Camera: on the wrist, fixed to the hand. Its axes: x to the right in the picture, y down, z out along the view.
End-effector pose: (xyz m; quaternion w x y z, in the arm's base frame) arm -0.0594 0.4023 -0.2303 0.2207 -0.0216 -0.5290 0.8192
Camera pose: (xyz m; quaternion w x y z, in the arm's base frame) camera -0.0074 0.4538 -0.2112 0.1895 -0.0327 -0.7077 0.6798
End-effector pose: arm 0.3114 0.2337 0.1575 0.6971 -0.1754 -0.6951 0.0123
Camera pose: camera 0.3472 0.1675 0.1500 0.6092 -0.3237 -0.7107 -0.1378
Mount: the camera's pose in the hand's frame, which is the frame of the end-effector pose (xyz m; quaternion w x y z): -0.0233 -0.0520 -0.0497 0.9738 -0.2233 -0.0438 -0.0032
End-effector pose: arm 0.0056 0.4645 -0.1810 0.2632 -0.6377 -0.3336 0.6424
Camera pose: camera 0.0516 0.4845 -0.1245 0.1014 -0.6506 -0.4819 0.5782
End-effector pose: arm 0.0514 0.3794 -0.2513 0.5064 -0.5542 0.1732 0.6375
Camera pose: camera 0.1184 0.3522 -0.2292 0.3790 -0.6254 0.0024 0.6821
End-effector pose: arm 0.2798 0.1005 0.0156 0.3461 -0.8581 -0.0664 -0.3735
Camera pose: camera 0.2143 0.1110 0.0518 0.1413 -0.9290 0.0008 -0.3420
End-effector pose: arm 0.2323 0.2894 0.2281 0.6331 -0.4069 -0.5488 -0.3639
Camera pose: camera 0.2018 0.2233 0.2077 0.5004 -0.5518 -0.4822 -0.4611
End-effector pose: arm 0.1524 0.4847 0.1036 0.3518 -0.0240 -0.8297 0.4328
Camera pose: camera 0.2137 0.4791 0.1475 0.3022 -0.0803 -0.9200 0.2361
